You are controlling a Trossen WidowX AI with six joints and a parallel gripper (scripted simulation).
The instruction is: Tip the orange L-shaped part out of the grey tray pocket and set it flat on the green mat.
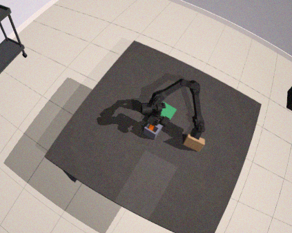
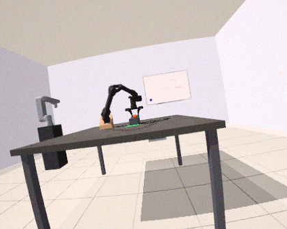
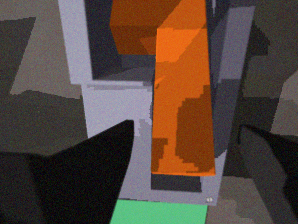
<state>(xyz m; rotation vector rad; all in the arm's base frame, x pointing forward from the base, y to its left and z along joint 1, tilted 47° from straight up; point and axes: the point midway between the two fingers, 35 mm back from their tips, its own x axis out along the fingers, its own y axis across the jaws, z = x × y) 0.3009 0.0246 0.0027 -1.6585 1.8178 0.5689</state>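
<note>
Now: the orange L-shaped part 40 mm below my gripper tip, 30 mm to the left of it and 10 mm behind it. From my gripper tip the other things lie so: green mat 140 mm to the right, 90 mm below, 40 mm behind.
</note>
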